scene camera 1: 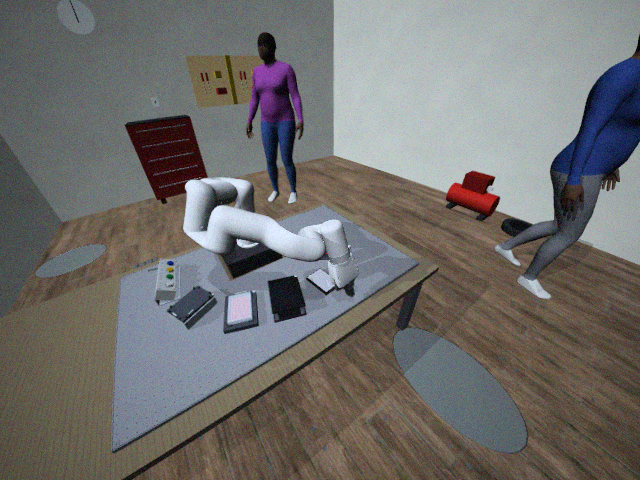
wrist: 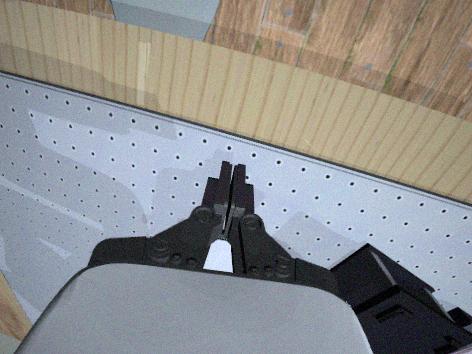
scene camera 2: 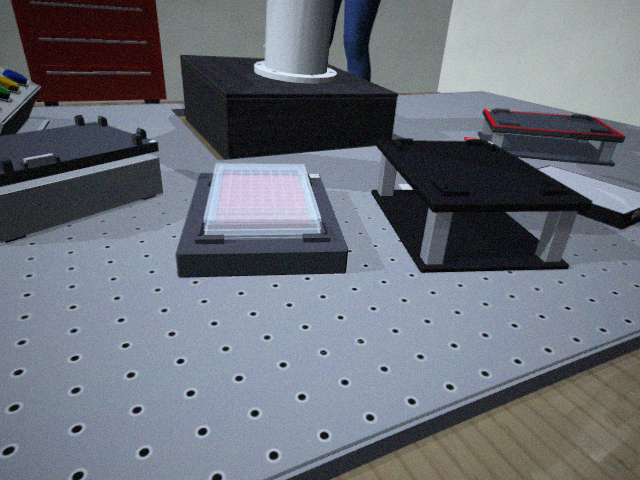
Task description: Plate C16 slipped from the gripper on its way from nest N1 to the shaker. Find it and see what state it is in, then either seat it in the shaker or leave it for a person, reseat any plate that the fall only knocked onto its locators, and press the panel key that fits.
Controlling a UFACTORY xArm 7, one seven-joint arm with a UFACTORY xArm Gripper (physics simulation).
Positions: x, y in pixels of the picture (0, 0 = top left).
Scene:
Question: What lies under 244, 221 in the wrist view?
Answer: My gripper.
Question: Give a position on a white plate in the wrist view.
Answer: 219, 257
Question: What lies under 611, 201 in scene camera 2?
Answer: A white plate.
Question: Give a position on a black nest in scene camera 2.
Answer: At 198, 255

